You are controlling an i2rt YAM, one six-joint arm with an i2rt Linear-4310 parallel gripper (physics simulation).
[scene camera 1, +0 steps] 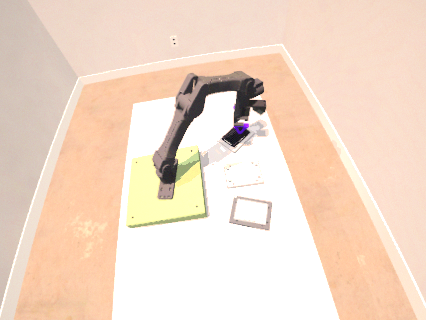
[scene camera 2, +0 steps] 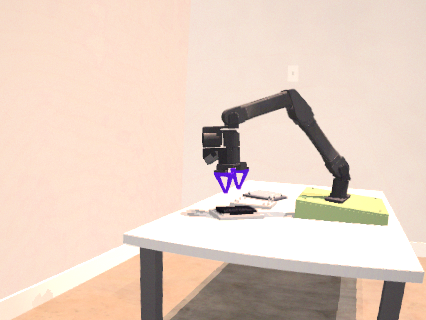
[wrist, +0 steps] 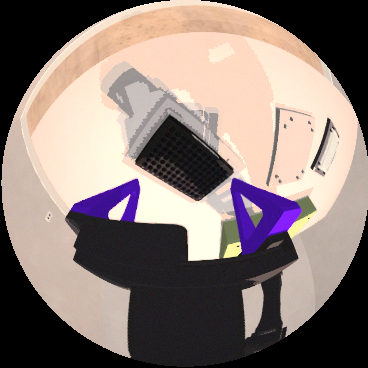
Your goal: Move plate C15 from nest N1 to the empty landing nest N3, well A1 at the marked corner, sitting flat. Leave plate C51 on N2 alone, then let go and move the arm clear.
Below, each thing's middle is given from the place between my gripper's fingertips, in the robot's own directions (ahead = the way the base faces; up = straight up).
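Labels:
With the black perforated plate (wrist: 174,154) as my reference, I find my gripper 60 mm above it and 20 mm past it.

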